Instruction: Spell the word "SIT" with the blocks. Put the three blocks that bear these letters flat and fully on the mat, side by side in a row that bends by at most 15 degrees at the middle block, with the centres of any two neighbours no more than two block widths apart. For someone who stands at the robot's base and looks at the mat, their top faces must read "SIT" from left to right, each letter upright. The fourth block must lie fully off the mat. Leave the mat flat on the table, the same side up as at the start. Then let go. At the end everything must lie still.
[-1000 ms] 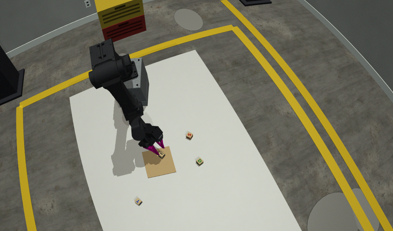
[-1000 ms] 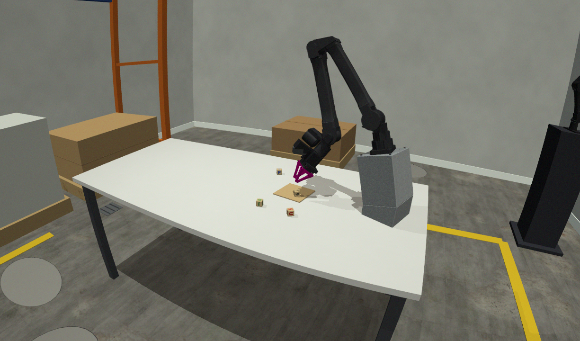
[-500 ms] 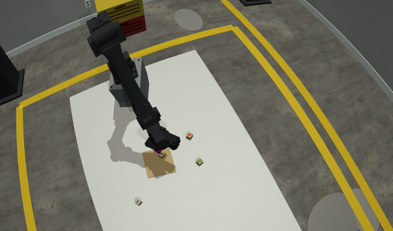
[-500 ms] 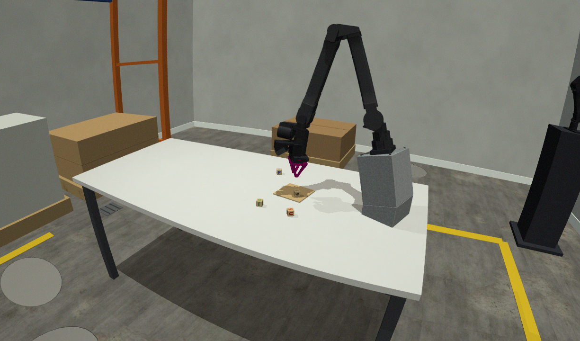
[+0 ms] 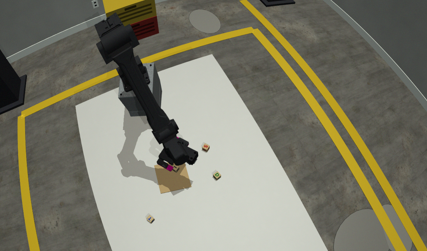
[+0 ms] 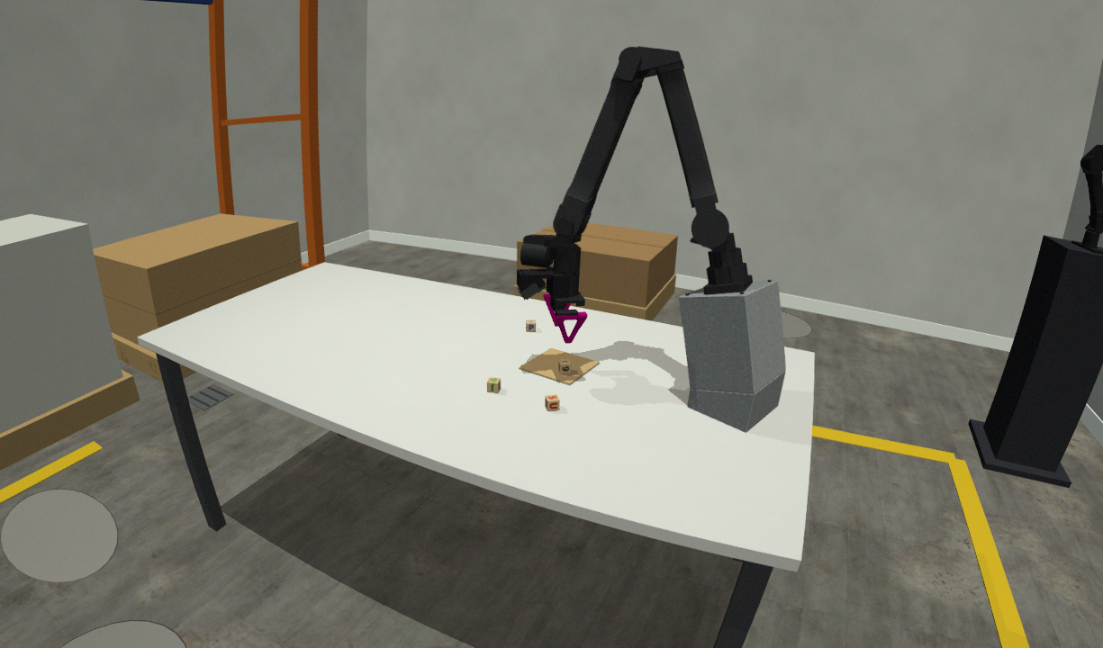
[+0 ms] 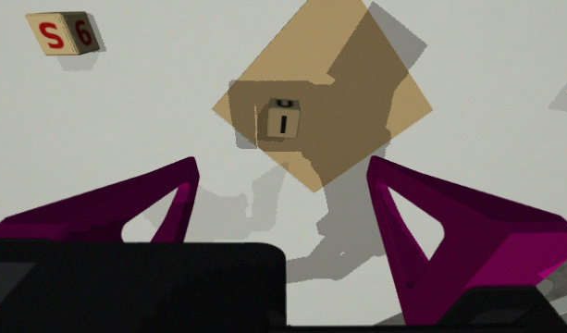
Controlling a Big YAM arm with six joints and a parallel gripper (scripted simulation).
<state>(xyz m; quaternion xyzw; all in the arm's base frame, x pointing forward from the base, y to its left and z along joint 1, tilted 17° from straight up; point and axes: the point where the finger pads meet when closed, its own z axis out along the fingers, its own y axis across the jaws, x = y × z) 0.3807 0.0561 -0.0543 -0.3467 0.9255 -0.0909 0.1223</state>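
The I block lies 10 mm behind my hand, 10 mm to the right of it and 90 mm below it. From my hand the other things lie so: S block (60 mm behind, 160 mm to the left, 90 mm below); D block (90 mm ahead, 150 mm to the left, 90 mm below); tan mat (20 mm ahead, 30 mm to the right, 100 mm below).
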